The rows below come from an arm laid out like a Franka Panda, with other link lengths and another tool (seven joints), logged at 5 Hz.
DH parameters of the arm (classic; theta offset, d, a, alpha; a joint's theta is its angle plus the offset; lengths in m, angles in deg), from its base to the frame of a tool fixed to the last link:
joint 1: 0 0.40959 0 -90
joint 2: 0 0 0 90
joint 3: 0 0.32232 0.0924 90
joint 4: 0 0 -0.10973 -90
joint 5: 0 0.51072 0 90
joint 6: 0 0 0.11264 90
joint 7: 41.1 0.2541 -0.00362 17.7
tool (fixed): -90 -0.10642 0 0
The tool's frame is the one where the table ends.
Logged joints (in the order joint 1, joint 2, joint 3, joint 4, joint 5, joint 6, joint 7), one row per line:
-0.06, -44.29, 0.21, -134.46, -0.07, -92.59, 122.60
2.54, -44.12, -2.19, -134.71, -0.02, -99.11, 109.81
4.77, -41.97, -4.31, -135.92, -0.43, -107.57, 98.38
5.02, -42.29, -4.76, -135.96, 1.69, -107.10, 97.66
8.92, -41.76, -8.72, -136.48, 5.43, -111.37, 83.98
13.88, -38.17, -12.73, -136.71, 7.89, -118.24, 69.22
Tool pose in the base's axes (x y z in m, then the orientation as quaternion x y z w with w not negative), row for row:
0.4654, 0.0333, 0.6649, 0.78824, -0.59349, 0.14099, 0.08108
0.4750, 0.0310, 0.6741, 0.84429, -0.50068, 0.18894, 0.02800
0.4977, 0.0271, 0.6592, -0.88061, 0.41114, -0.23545, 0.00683
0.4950, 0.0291, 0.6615, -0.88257, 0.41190, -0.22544, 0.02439
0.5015, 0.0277, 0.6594, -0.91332, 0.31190, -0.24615, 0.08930
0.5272, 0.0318, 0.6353, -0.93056, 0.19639, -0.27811, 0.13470
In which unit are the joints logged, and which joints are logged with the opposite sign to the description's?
The joints are logged in degrees. Opposite sign: joint 6.
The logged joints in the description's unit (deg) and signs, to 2 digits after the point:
-0.06, -44.29, 0.21, -134.46, -0.07, 92.59, 122.60
2.54, -44.12, -2.19, -134.71, -0.02, 99.11, 109.81
4.77, -41.97, -4.31, -135.92, -0.43, 107.57, 98.38
5.02, -42.29, -4.76, -135.96, 1.69, 107.10, 97.66
8.92, -41.76, -8.72, -136.48, 5.43, 111.37, 83.98
13.88, -38.17, -12.73, -136.71, 7.89, 118.24, 69.22

